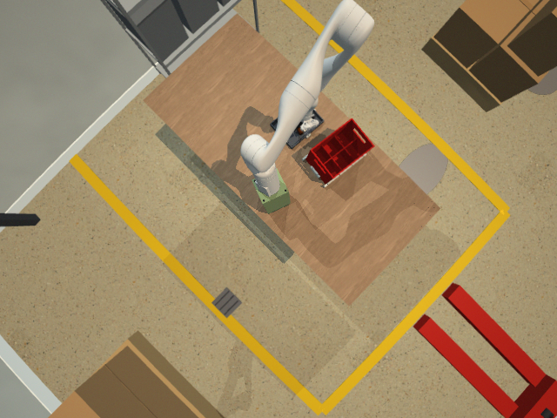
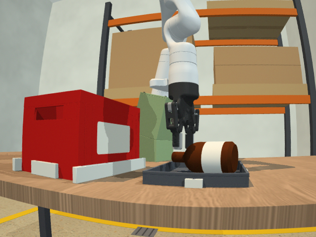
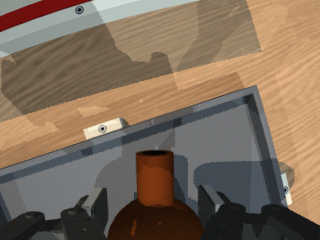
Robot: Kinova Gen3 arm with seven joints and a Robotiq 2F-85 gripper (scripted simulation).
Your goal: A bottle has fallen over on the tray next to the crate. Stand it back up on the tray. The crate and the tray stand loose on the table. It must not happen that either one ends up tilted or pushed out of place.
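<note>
My gripper is now 4 cm to the right of the brown bottle, 3 cm above it and 2 cm short of it. Also, from my hand: red crate: 25 cm to the right, 1 cm behind, 1 cm above; then dark grey tray: 6 cm below, 4 cm to the left, 4 cm ahead.
</note>
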